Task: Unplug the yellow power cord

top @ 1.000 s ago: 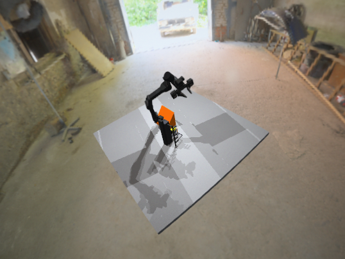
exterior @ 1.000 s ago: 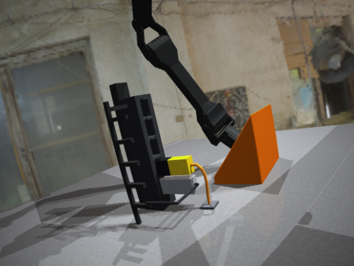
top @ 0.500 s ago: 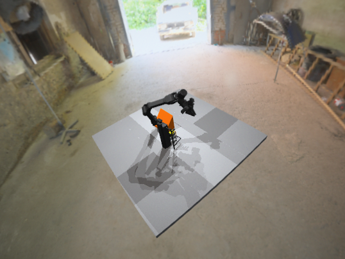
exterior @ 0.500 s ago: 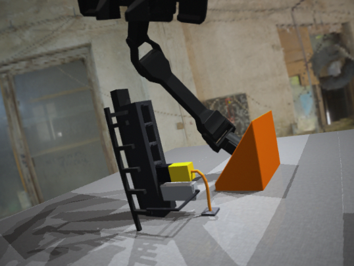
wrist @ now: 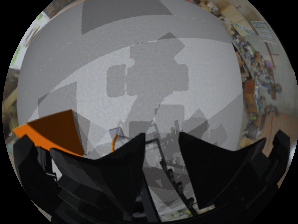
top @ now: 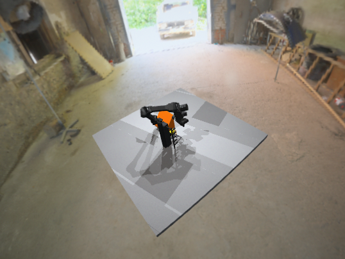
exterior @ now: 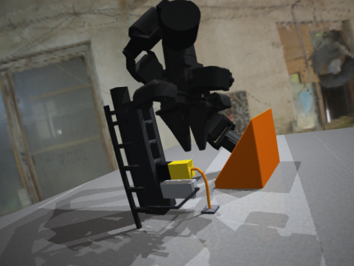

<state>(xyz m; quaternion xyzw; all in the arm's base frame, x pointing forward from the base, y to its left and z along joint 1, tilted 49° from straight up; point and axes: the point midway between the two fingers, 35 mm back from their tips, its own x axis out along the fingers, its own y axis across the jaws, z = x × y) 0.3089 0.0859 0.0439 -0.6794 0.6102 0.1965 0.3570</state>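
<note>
Now: the yellow plug 60 mm behind my gripper tip, 100 mm to the right of it and 40 mm below it.
</note>
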